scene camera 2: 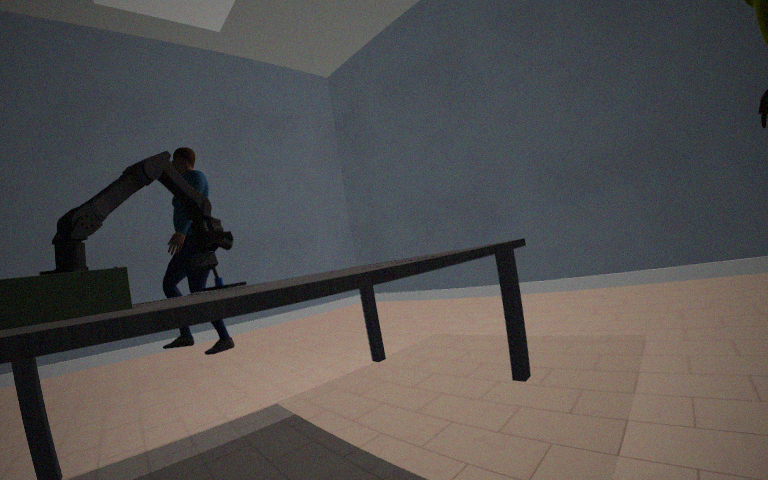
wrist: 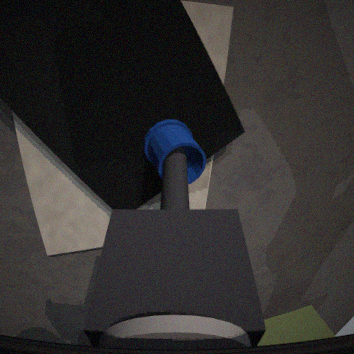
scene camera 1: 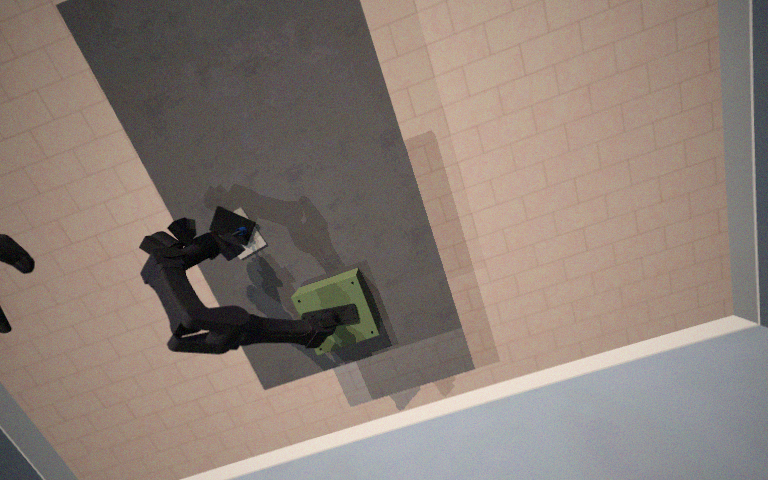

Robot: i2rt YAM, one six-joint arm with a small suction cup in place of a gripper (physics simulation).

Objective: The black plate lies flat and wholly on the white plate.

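Where they show: hand, tool point: point(scene camera 2: 221, 287) point(wrist: 174, 134) point(scene camera 1: 245, 229); arm's base, link origin: point(scene camera 2: 72, 276) point(scene camera 1: 330, 317).
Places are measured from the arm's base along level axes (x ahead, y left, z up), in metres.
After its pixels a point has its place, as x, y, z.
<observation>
The black plate point(scene camera 1: 225, 221) {0.411, 0.308, -0.072} point(scene camera 2: 239, 284) {0.437, 0.276, -0.079} point(wrist: 100, 100) {0.379, 0.299, -0.072} is turned at an angle over the white plate point(scene camera 1: 257, 243) {0.308, 0.225, -0.083} point(wrist: 65, 210) {0.302, 0.301, -0.083}. It hides much of the white plate and reaches past it at the left in scene camera 1; its right corner in the wrist view also overhangs the grey table. My gripper point(scene camera 1: 241, 230) point(scene camera 2: 219, 281) point(wrist: 175, 145), a blue suction cup, sits on the black plate near one short edge and is shut on it. The black plate looks close to level, low over the table; whether it touches the white plate is hidden.
The green box point(scene camera 1: 367, 316) {-0.025, -0.134, -0.001} point(scene camera 2: 67, 291) {0.027, -0.143, -0.038} point(wrist: 295, 327) {0.130, -0.062, -0.059} under the arm's base stands on the grey table point(scene camera 1: 311, 113) {0.710, -0.087, -0.089} point(scene camera 2: 294, 286) {0.402, -0.404, -0.090}. A person in a teal top point(scene camera 2: 199, 181) is behind the arm. Another person's arm shows at the right edge in scene camera 2.
</observation>
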